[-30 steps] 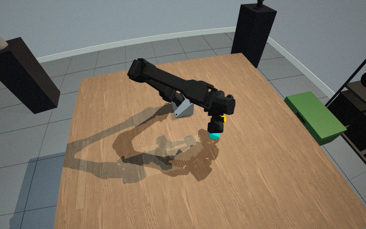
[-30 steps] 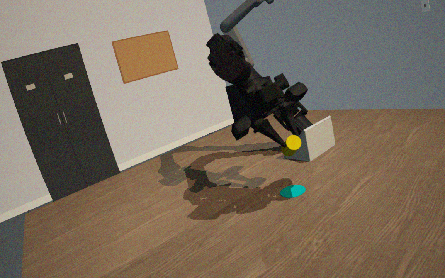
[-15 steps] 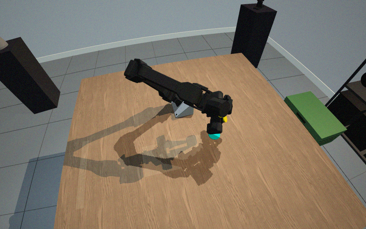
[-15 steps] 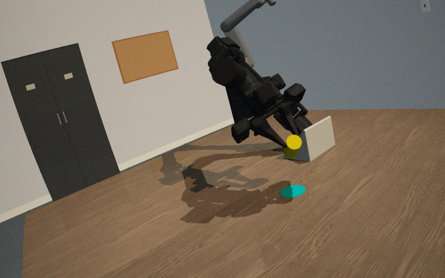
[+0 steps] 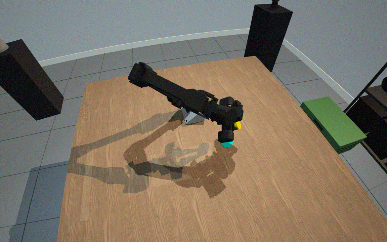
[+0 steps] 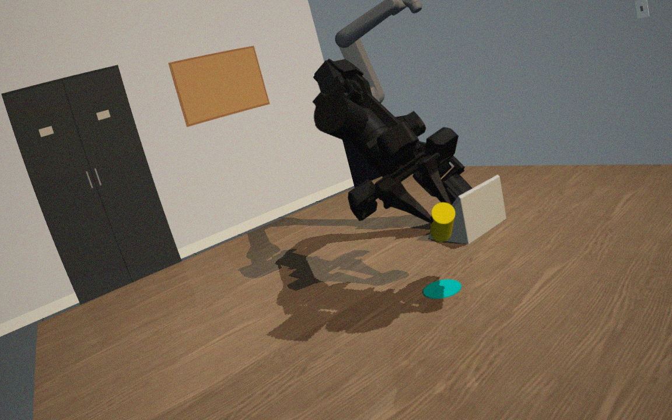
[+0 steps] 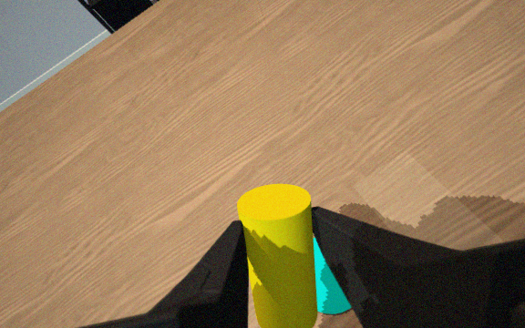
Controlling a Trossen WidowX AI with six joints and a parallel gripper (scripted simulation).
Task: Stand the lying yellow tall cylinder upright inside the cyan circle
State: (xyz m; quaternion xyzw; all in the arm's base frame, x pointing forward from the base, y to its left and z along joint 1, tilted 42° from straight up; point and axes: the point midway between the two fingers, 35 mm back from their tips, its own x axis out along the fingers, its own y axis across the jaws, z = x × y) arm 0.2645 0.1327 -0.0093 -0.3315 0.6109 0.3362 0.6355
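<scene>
Right now the cyan circle is 30 mm to the right of my gripper tip and 120 mm below it.
</scene>
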